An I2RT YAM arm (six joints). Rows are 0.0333 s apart.
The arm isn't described. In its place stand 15 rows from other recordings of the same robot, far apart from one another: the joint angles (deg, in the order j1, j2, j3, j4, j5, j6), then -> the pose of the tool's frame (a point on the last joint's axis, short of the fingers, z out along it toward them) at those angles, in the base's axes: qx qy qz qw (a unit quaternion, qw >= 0); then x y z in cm.
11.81, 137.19, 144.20, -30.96, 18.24, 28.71 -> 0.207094 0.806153 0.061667 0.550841 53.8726 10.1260 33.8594
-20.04, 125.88, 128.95, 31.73, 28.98, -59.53 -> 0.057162 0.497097 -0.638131 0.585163 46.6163 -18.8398 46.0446
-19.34, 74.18, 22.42, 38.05, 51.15, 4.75 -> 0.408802 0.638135 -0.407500 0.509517 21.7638 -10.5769 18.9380
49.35, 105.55, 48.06, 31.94, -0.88, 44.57 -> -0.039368 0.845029 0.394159 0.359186 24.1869 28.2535 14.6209
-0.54, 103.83, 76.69, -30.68, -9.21, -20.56 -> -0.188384 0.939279 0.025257 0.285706 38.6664 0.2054 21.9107
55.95, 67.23, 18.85, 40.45, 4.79, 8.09 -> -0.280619 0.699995 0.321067 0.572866 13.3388 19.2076 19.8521
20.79, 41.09, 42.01, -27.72, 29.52, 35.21 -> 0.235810 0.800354 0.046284 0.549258 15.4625 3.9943 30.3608
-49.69, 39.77, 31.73, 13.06, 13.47, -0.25 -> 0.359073 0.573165 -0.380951 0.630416 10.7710 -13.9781 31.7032
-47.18, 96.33, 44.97, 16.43, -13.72, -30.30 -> 0.074597 0.878951 -0.204612 0.424282 23.5917 -24.2166 15.9820
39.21, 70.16, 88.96, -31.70, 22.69, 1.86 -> -0.129385 0.765667 0.070264 0.626161 20.0173 14.5593 47.3732
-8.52, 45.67, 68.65, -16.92, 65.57, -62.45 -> 0.103890 0.683649 -0.657701 0.298764 11.9686 -5.0704 46.2602
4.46, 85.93, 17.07, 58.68, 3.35, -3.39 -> -0.033773 0.766211 -0.016432 0.641491 25.2792 1.7631 15.0603
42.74, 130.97, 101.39, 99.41, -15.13, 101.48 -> -0.027823 0.214844 0.935871 0.277873 34.1191 32.7936 34.5793
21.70, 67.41, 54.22, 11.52, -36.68, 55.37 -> -0.012633 0.715211 0.588568 0.376699 24.6089 12.0819 35.6771
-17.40, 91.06, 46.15, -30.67, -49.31, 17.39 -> 0.219594 0.876066 0.413845 0.114101 26.0912 -5.3477 15.2833
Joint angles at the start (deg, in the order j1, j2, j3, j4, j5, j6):
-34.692 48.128 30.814 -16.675 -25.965 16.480
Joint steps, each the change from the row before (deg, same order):
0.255 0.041 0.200 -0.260 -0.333 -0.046
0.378 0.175 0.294 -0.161 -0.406 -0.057
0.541 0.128 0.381 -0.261 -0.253 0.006
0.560 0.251 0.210 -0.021 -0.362 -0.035
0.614 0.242 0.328 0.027 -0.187 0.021
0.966 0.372 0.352 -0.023 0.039 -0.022
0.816 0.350 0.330 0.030 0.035 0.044
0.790 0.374 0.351 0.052 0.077 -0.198
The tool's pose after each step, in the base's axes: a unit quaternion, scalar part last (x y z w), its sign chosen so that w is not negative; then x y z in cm. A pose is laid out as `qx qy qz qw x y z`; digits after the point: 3 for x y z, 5 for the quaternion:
0.27313 0.82258 0.12704 0.48230 16.021 -9.073 23.591
0.26838 0.82377 0.13155 0.48173 16.134 -8.976 23.697
0.26345 0.82505 0.13578 0.48109 16.262 -8.835 23.850
0.25779 0.82659 0.14084 0.48006 16.418 -8.698 23.905
0.25232 0.82759 0.14468 0.48011 16.595 -8.563 24.037
0.24548 0.82986 0.14842 0.47859 16.843 -8.349 24.133
0.24001 0.83147 0.15173 0.47753 17.066 -8.173 24.230
0.23307 0.83343 0.15356 0.47696 17.293 -8.008 24.334

